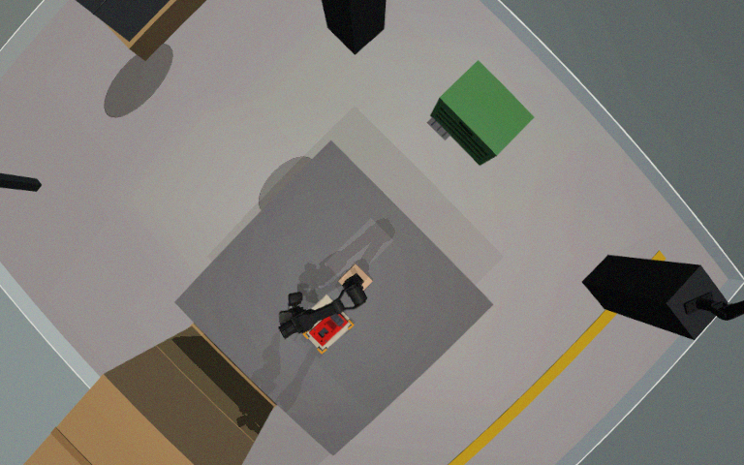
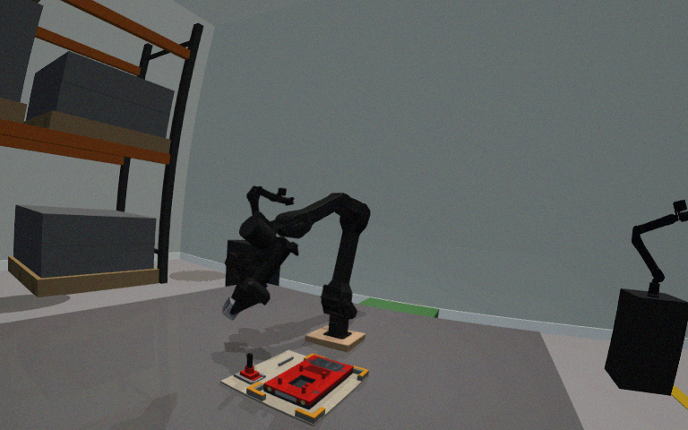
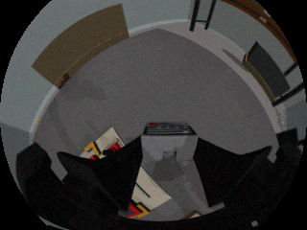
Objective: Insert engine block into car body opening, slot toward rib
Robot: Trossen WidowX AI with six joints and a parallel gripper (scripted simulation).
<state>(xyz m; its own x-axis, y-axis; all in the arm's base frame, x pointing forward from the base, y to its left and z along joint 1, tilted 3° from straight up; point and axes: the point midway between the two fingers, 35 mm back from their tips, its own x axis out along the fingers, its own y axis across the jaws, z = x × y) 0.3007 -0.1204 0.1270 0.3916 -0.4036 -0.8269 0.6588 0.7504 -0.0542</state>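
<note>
The engine block is 10 mm behind my gripper tip and 10 mm above it. Also, from my gripper tip: black post (110 mm to the left, 90 mm below, 50 mm ahead).
</note>
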